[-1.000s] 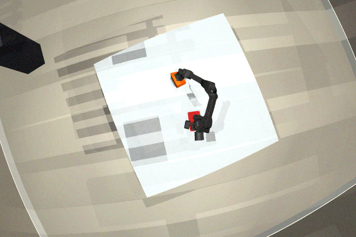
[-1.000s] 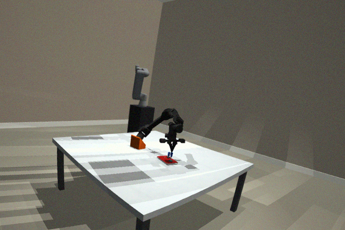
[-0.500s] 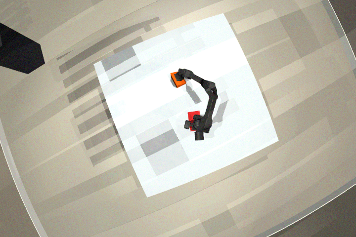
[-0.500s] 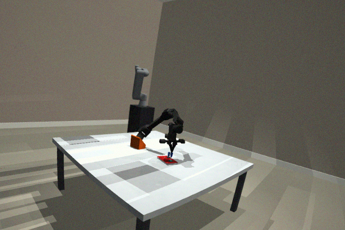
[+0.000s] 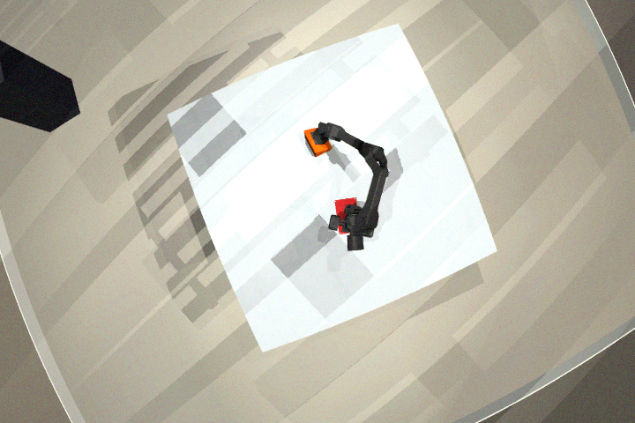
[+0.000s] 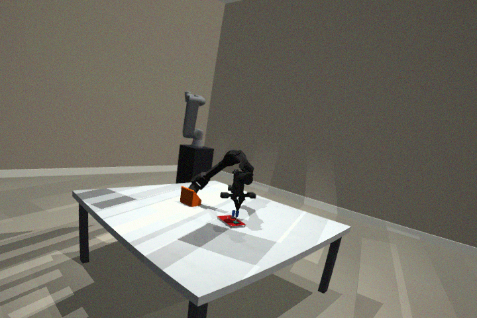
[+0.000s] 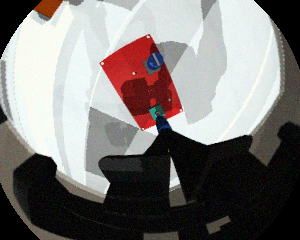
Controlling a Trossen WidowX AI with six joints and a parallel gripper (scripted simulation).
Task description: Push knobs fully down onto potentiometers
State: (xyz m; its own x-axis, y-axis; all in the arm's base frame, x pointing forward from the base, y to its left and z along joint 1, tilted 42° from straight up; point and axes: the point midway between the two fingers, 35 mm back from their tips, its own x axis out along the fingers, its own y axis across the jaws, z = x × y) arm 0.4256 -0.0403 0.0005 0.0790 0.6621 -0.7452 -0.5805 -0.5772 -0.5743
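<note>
Now: gripper tip 40 mm above the green potentiometer.
</note>
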